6 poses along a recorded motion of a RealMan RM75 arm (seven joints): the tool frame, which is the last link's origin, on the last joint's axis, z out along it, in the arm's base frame.
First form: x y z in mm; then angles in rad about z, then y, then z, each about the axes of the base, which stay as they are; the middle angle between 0 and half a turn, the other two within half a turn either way.
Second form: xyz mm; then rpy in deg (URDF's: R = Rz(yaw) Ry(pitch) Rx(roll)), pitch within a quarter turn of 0, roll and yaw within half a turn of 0. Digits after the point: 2 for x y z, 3 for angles.
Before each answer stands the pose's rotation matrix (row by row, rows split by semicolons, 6 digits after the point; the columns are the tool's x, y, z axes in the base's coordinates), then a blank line. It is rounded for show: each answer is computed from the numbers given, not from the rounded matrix.
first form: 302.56 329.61 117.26 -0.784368 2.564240 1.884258
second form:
0.854843 -0.490835 -0.168302; -0.346387 -0.781304 0.519211; -0.386342 -0.385546 -0.837911

302.56 329.61 117.26 -155.291 22.727 -22.058
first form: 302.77 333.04 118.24 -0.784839 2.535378 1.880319
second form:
0.850234 -0.496972 -0.173551; -0.338535 -0.768691 0.542685; -0.403107 -0.402656 -0.821811

302.77 333.04 118.24 -153.897 23.773 -21.711
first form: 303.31 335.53 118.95 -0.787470 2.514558 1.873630
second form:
0.846735 -0.502414 -0.174983; -0.334091 -0.758110 0.560046; -0.414032 -0.415751 -0.809771

303.31 335.53 118.95 -152.823 24.458 -21.532
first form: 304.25 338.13 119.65 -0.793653 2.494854 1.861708
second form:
0.843481 -0.508592 -0.172837; -0.331634 -0.746178 0.577268; -0.422561 -0.429596 -0.798053

304.25 338.13 119.65 -151.706 24.996 -21.463
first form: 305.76 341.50 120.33 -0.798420 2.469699 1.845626
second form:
0.837593 -0.519521 -0.168928; -0.331284 -0.728917 0.599109; -0.434383 -0.445846 -0.782644

305.76 341.50 120.33 -150.331 25.746 -21.580
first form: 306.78 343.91 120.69 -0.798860 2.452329 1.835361
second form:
0.832386 -0.528656 -0.166299; -0.332187 -0.716136 0.613841; -0.443604 -0.455711 -0.771715

306.78 343.91 120.69 -149.437 26.334 -21.756
